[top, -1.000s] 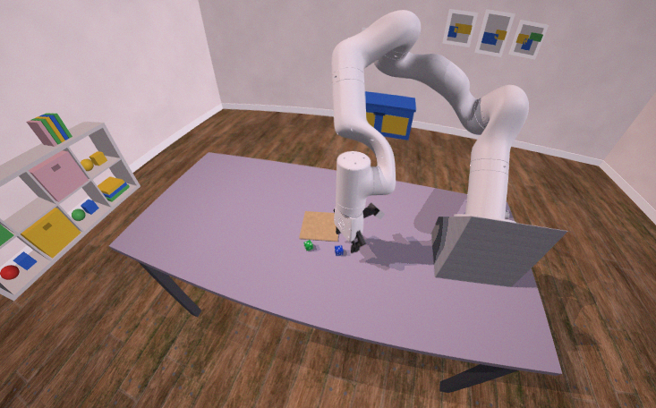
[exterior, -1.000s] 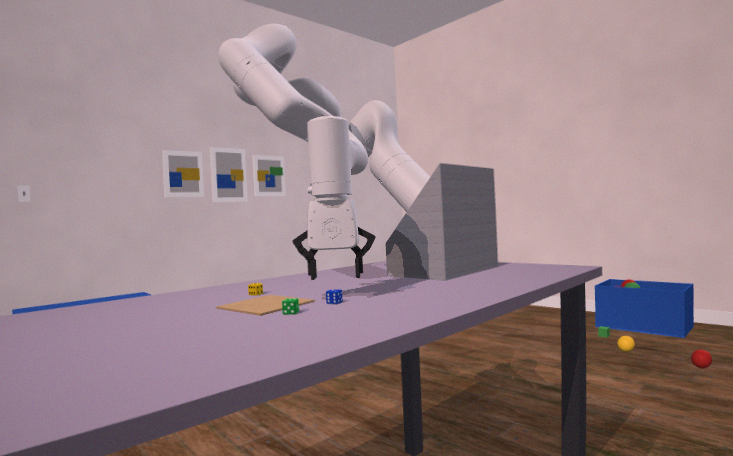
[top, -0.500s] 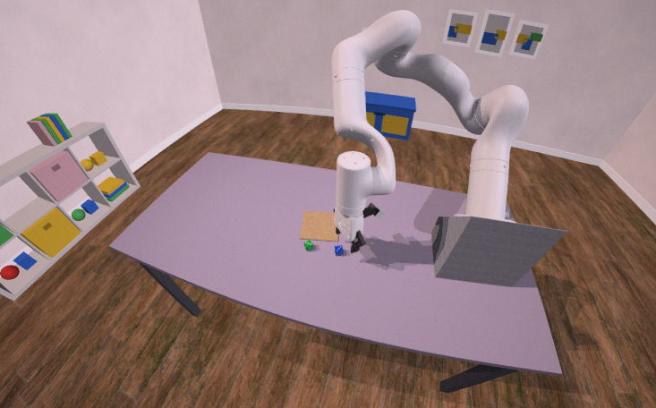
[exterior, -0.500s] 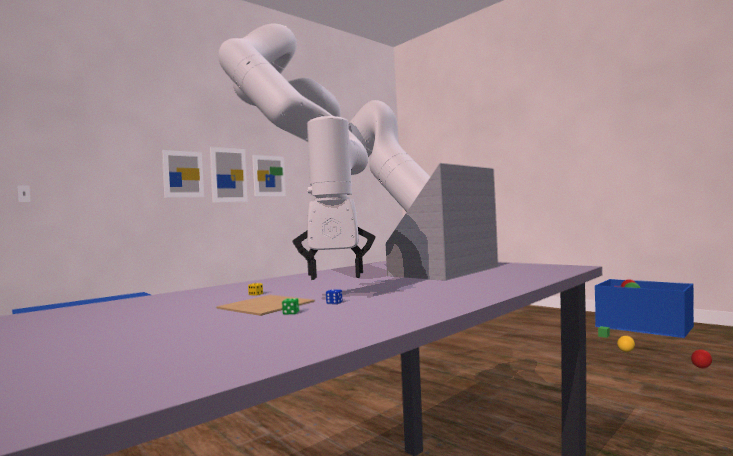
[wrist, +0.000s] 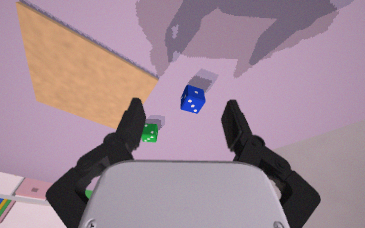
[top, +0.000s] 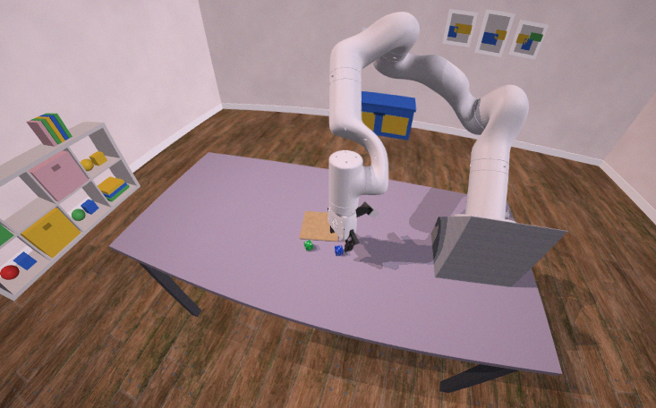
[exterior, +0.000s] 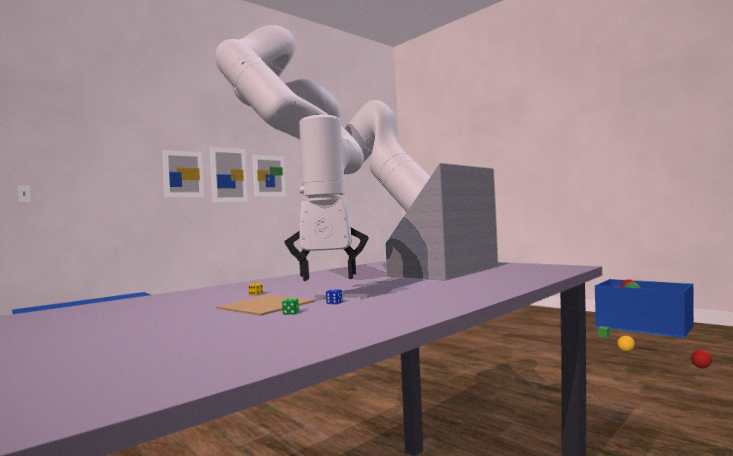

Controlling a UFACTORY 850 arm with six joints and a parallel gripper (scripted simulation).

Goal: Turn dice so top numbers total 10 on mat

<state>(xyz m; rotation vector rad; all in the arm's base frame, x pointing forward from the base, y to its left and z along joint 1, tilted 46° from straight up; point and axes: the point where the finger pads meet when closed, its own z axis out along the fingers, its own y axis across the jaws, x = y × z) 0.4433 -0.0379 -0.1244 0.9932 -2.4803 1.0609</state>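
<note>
Right now my hand is 2 cm to the right of the blue die and 4 cm above it. Round my hand: tan mat 10 cm ahead, 9 cm to the right, 5 cm below; then green die 11 cm ahead, 2 cm to the left, 4 cm below; then yellow die 4 cm ahead, 22 cm to the right, 4 cm below.
</note>
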